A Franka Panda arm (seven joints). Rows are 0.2 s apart.
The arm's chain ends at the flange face. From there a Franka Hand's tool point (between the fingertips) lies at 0.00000 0.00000 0.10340 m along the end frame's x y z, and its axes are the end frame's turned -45 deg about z.
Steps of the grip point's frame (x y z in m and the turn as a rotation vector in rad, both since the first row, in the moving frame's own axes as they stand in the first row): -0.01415 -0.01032 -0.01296 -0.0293 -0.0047 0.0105; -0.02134 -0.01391 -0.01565 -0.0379 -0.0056 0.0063; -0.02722 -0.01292 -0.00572 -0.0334 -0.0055 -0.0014; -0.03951 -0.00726 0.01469 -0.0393 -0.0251 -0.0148; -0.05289 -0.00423 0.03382 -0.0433 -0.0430 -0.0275; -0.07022 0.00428 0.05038 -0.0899 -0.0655 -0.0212
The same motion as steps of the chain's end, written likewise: -0.01909 0.00021 -0.01291 -0.0240 0.0174 0.0105; -0.02728 0.00207 -0.01557 -0.0308 0.0228 0.0063; -0.03042 0.00727 -0.00566 -0.0275 0.0197 -0.0014; -0.03414 0.01811 0.01480 -0.0455 0.0100 -0.0148; -0.04050 0.02810 0.03401 -0.0610 0.0002 -0.0275; -0.04853 0.04136 0.05102 -0.1099 0.0173 -0.0212
